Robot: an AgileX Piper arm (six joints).
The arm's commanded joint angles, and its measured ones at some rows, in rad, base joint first. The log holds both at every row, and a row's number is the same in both.
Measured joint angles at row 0:
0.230 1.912 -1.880 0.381 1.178 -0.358
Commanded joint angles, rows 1 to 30:
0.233 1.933 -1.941 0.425 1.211 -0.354
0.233 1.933 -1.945 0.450 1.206 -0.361
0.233 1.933 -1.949 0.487 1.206 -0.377
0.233 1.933 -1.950 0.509 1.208 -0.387
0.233 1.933 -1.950 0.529 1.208 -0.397
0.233 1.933 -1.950 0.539 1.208 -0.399
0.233 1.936 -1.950 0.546 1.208 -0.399
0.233 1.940 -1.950 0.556 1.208 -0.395
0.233 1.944 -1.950 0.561 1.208 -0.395
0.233 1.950 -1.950 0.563 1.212 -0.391
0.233 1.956 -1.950 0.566 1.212 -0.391
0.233 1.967 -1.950 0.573 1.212 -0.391
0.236 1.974 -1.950 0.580 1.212 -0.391
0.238 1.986 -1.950 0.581 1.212 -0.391
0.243 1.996 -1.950 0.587 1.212 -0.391
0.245 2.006 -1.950 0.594 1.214 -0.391
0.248 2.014 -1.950 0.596 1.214 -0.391
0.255 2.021 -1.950 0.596 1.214 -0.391
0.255 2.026 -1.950 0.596 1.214 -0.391
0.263 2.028 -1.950 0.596 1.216 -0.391
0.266 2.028 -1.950 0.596 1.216 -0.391
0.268 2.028 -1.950 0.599 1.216 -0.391
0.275 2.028 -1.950 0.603 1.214 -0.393
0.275 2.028 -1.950 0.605 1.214 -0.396
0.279 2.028 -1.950 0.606 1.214 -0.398
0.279 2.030 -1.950 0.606 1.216 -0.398
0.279 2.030 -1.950 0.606 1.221 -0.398
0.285 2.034 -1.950 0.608 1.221 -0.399
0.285 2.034 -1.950 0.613 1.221 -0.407
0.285 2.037 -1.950 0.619 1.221 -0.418
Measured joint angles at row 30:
0.279 2.032 -1.943 0.602 1.217 -0.385
